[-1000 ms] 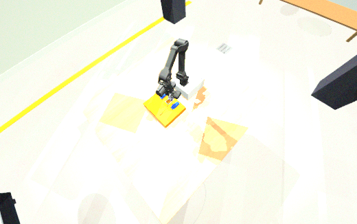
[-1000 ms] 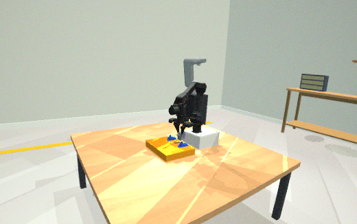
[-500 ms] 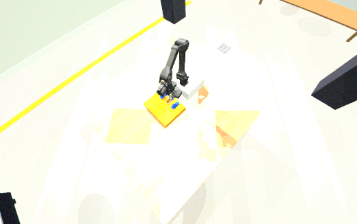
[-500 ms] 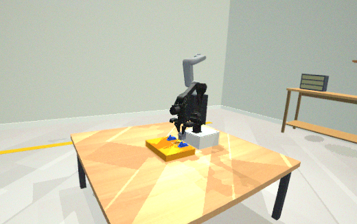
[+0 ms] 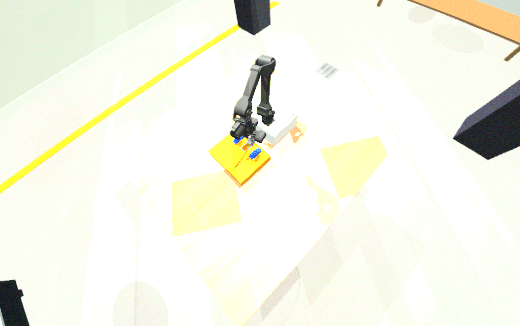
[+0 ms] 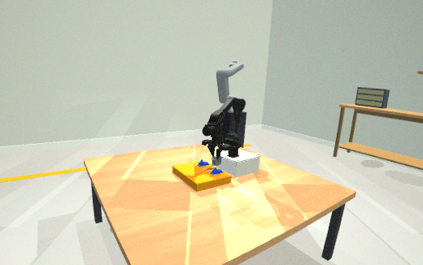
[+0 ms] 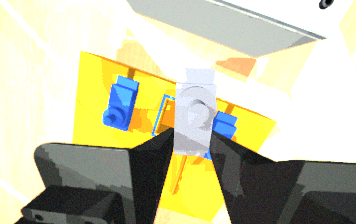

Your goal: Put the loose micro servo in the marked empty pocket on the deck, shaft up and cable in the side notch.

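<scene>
The deck is 130 mm ahead of my gripper tip, 100 mm below it and 20 mm to the right of it.
</scene>
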